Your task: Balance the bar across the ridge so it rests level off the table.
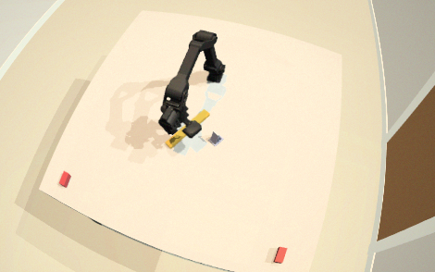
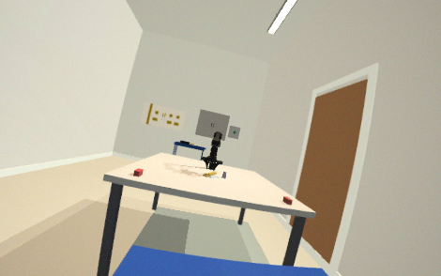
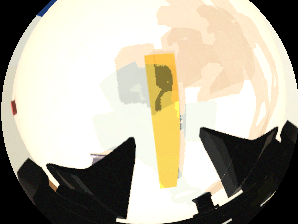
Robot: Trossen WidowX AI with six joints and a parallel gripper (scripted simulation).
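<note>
Now: the bar 3 cm behind my gripper tip, 1 cm to the left of it and 4 cm below it.
</note>
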